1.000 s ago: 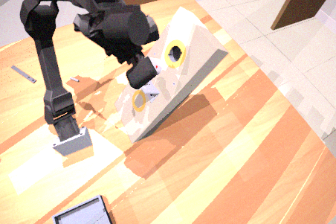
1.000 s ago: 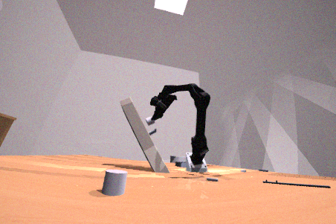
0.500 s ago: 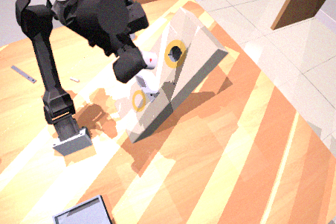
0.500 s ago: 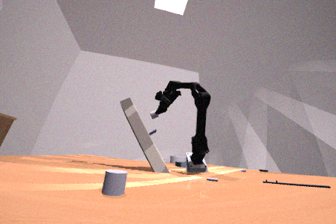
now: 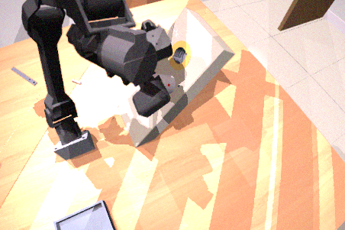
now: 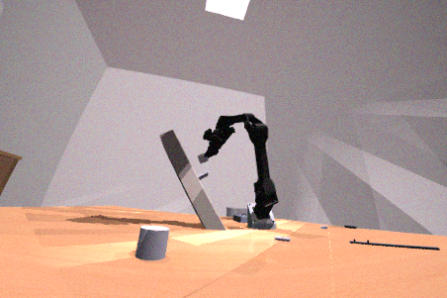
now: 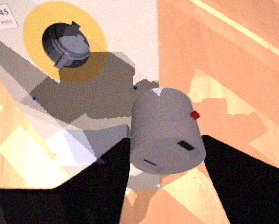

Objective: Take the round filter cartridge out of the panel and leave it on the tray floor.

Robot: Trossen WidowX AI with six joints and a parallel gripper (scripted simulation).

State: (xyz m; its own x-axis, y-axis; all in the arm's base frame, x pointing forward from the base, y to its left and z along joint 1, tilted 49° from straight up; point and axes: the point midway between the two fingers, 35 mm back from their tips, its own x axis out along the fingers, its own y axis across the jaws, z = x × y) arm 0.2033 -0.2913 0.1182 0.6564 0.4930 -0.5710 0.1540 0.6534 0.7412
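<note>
My gripper tip is now 34 cm past the grey tray, 29 cm above it and 17 cm to the left of it. From my gripper tip the other things lie so: small pale pin 37 cm to the left, 30 cm below, 17 cm behind; pale round filter cartridge right at my gripper tip.
</note>
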